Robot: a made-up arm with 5 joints.
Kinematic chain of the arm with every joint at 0, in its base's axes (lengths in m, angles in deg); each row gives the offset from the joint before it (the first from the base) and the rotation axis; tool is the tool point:
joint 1: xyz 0 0 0.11 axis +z
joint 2: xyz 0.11 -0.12 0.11 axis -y
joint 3: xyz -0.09 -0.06 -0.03 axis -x
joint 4: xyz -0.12 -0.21 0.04 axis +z
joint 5: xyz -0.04 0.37 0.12 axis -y
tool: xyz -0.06 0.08 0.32
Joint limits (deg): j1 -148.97..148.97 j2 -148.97..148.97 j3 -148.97..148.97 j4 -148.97..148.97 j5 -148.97..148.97
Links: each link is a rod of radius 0.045 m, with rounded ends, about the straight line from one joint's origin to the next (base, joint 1, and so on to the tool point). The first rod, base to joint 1, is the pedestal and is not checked.
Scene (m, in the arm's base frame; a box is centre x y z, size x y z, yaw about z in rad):
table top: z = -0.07
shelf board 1: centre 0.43 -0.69 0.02 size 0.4 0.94 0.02 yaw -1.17
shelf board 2: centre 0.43 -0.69 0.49 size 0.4 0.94 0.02 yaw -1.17
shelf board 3: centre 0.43 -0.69 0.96 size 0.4 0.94 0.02 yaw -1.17
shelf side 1: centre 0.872 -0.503 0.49 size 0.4 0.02 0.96 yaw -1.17
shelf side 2: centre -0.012 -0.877 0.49 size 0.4 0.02 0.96 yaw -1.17
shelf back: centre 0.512 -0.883 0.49 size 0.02 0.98 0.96 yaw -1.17
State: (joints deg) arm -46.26 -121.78 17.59 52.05 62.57
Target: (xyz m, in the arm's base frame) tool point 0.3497 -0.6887 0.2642
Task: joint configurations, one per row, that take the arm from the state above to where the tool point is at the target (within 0.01 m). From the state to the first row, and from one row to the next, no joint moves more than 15 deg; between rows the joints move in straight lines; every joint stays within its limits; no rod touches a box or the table.
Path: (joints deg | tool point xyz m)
1: -53.70 -120.58 17.28 40.64 66.19 | 0.2455 -0.6837 0.7725
2: -61.14 -119.38 16.97 29.23 69.82 | 0.2046 -0.6021 0.7842
3: -68.58 -118.18 16.65 17.82 73.44 | 0.1797 -0.5180 0.7728
4: -76.02 -116.98 16.34 6.41 77.06 | 0.1678 -0.4373 0.7387
5: -82.22 -125.64 16.62 -8.29 72.25 | 0.2150 -0.4437 0.5834
6: -88.43 -134.29 16.91 -22.98 67.44 | 0.2271 -0.4209 0.4198
7: -94.64 -142.94 17.19 -37.67 62.63 | 0.2114 -0.3623 0.2642
8: -87.59 -144.45 15.13 -25.32 57.12 | 0.2442 -0.4550 0.2842
9: -80.54 -145.96 13.07 -12.96 51.62 | 0.2776 -0.5420 0.2900
10: -73.49 -147.46 11.01 -0.61 46.11 | 0.3127 -0.6205 0.2826
11: -66.45 -148.97 8.95 11.74 40.60 | 0.3496 -0.6887 0.2642

